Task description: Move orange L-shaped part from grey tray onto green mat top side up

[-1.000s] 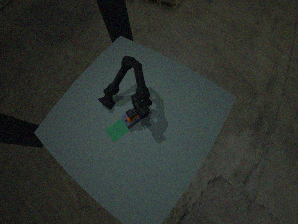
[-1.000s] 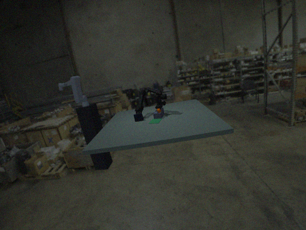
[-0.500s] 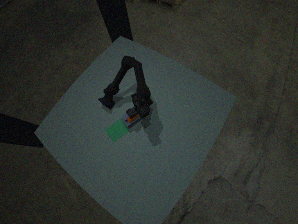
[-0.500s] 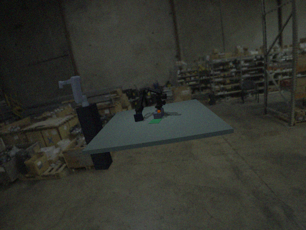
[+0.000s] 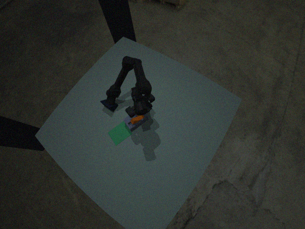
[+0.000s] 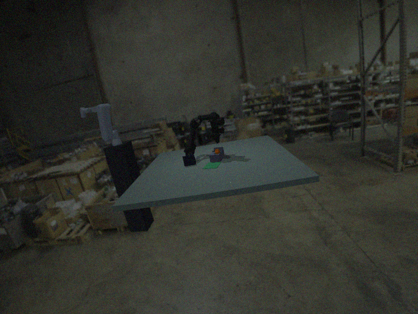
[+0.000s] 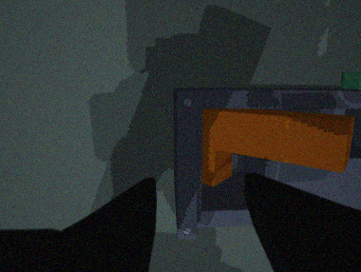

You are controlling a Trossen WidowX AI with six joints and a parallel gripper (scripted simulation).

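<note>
Right now my gripper tip is 2 cm past the orange L-shaped part, 4 cm to the left of it and 9 cm above it. From my gripper tip the other things lie so: green mat (6 cm behind, 22 cm to the right, 15 cm below).
</note>
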